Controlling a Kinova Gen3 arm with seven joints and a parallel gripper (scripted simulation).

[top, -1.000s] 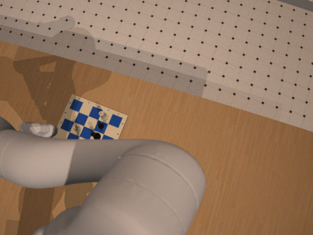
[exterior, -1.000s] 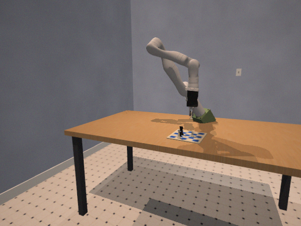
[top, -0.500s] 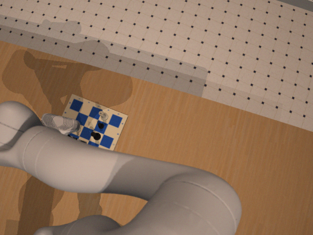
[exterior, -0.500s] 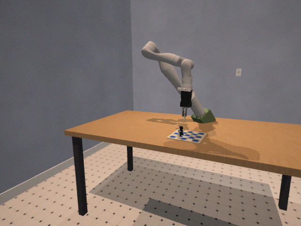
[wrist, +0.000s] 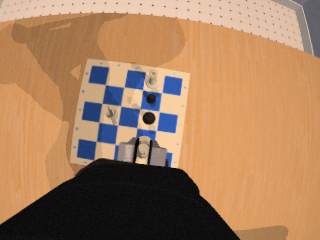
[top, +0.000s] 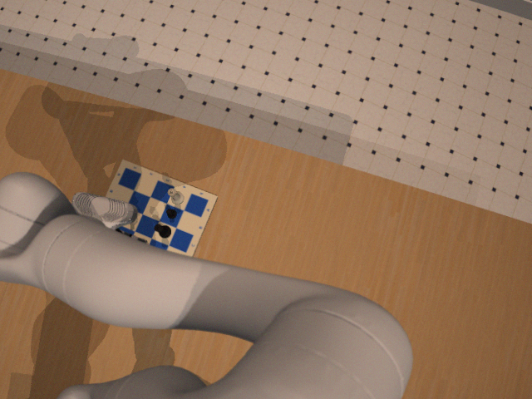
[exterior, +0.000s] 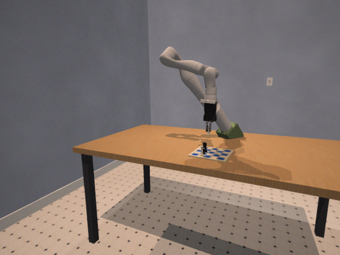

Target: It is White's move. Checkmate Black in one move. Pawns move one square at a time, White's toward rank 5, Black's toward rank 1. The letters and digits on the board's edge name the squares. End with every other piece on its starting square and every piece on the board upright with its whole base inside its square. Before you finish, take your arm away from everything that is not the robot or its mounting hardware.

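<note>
Now: hand 50 mm short of the blue-and-cream chessboard, 30 mm to the right of it and 140 mm above it.
</note>
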